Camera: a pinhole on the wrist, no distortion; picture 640 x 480 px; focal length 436.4 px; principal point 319.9 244.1 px. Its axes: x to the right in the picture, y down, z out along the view. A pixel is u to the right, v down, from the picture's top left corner.
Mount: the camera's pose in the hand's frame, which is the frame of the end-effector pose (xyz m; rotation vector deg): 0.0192 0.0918 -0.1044 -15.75 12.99 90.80
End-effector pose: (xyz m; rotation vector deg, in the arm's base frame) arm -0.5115 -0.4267 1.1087 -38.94 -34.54 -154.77
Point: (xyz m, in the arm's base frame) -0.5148 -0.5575 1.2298
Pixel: 353.8 31.2
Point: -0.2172 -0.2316 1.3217
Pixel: 94.5 430.6
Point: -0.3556 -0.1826 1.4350
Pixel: 38.7 263.0
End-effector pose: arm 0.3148 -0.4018 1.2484 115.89 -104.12 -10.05
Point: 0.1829 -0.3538 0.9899
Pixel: 83.9 402.9
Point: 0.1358 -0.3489 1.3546
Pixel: outside the picture
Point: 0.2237 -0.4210 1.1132
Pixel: 63.6 305.0
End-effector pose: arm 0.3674 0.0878 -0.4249 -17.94 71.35 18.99
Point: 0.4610 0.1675 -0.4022
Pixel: 38.0 254.3
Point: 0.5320 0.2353 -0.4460
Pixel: 132.7 140.4
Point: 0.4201 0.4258 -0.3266
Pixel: 419.3 314.8
